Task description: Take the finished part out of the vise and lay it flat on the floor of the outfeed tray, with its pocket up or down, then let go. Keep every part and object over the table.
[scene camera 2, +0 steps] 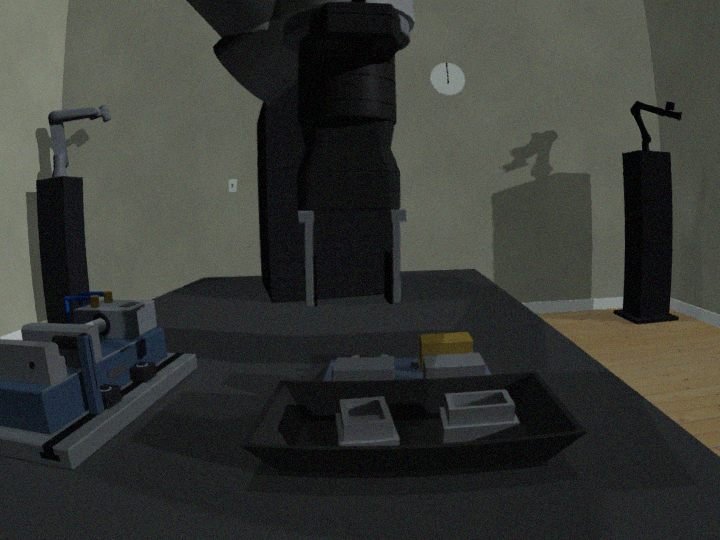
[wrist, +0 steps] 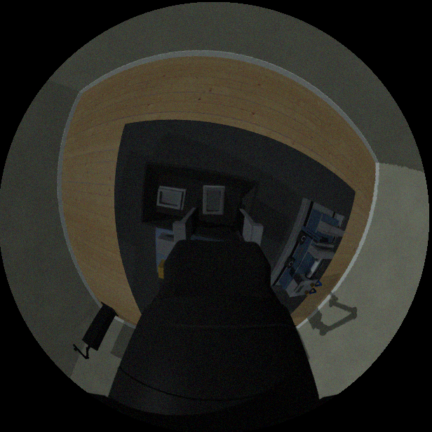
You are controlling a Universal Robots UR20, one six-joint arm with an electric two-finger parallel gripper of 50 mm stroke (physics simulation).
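Frame: origin at the arm's base, x back, y right, z up, level; centimetres.
Where they show: gripper, fingertip midpoint: (scene camera 2: 351, 302).
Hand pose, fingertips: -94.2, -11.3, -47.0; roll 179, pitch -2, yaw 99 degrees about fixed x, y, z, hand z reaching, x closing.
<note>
Each offset is from my fingertips to the top centre of the thing, as dx, dy, dz. "spot": to the spot under its first point.
My gripper (scene camera 2: 353, 301) (wrist: 217, 215) is open and empty, well above and behind the outfeed tray in scene camera 2. The dark outfeed tray (scene camera 2: 407, 462) (wrist: 149, 175) holds two grey parts. One grey part {-0.3, -0.6, -8.3} (scene camera 2: 367, 433) (wrist: 213, 212) appears to lie flat on the tray floor, pocket up, in the left half in scene camera 2, apart from the fingers. The other grey part {+0.6, -9.6, -8.3} (scene camera 2: 479, 413) (wrist: 171, 206) lies flat, pocket up, in the right half. The blue and grey vise {+9.7, +32.4, -3.1} (scene camera 2: 43, 401) (wrist: 320, 220) is at the left in scene camera 2; I see no part between its jaws.
A low blue fixture with grey blocks {+12.7, -0.2, -8.6} (scene camera 2: 363, 367) stands right behind the tray, with a yellow block {+21.5, -9.5, -8.6} (scene camera 2: 446, 342) (wrist: 161, 269) at its right rear. The vise stands on a pale base plate {spot: +7.5, +23.0, -11.5} (scene camera 2: 139, 401). The tray's sloped walls rise around both parts.
</note>
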